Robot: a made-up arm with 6 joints.
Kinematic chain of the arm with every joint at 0, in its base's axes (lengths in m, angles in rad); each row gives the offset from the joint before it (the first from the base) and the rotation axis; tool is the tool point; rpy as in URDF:
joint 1: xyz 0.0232 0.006 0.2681 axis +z
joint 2: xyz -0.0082 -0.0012 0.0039 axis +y
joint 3: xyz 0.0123 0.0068 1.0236 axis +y
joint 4: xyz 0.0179 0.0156 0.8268 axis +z
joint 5: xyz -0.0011 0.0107 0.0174 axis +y
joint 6: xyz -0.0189 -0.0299 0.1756 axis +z
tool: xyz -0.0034 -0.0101 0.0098 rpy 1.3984 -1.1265 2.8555
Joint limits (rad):
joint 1: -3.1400..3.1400
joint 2: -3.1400..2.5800
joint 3: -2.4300..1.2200
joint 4: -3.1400..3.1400
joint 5: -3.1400..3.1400
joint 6: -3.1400..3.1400
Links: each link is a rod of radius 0.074 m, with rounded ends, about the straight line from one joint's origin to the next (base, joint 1, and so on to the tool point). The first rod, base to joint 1, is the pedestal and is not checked.
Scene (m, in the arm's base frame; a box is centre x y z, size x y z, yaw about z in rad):
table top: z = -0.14
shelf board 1: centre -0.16 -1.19 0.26 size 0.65 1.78 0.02 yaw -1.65
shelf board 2: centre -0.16 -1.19 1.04 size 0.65 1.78 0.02 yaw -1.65
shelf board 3: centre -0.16 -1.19 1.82 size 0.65 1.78 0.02 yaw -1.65
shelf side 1: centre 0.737 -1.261 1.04 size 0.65 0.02 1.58 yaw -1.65
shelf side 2: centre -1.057 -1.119 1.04 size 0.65 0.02 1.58 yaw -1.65
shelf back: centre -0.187 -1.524 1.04 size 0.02 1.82 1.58 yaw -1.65
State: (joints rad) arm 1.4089 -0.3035 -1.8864 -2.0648 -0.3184 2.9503
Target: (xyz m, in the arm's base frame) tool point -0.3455 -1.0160 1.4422
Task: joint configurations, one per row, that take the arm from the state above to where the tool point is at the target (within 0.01 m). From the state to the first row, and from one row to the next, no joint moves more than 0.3 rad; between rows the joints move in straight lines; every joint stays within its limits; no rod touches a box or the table.
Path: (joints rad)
1: 1.3793 -0.0676 -2.1376 -2.0465 -0.3252 2.9491
2: 1.3498 0.1683 -2.3888 -2.0283 -0.3321 2.9480
3: 1.3096 0.1951 -2.1552 -2.0428 -0.3474 2.9499
4: 1.2695 0.2219 -1.9215 -2.0573 -0.3627 2.9517
5: 1.2294 0.2487 -1.6878 -2.0718 -0.3780 2.9536
6: 1.2700 0.0839 -1.5390 -2.0848 -0.3647 2.9539
7: 1.3106 -0.0810 -1.3903 -2.0978 -0.3513 2.9542

